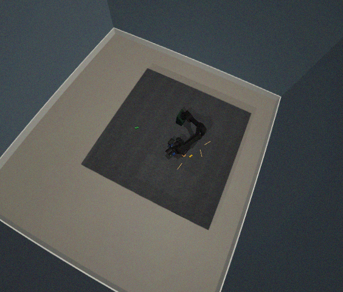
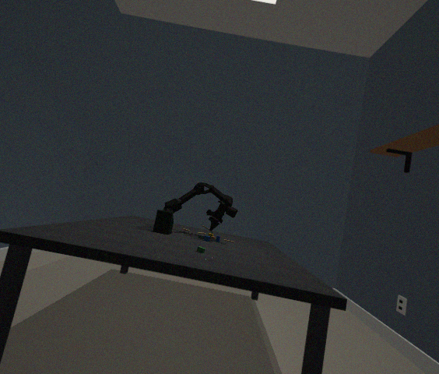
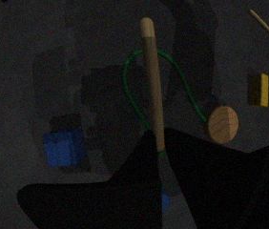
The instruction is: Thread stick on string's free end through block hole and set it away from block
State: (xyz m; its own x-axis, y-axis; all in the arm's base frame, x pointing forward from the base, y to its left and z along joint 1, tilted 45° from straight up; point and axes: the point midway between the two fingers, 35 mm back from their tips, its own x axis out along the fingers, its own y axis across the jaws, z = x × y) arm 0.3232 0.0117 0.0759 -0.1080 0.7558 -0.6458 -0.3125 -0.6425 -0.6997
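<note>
My gripper tip is 80 mm to the left of the blue block, 40 mm above it and 20 mm past it. The rest, counted from my gripper tip: thin wooden stick 10 mm behind, 10 mm above; yellow piece 140 mm to the left, 50 mm below, 20 mm ahead; round wooden button 70 mm to the left, 50 mm below, 30 mm ahead.
</note>
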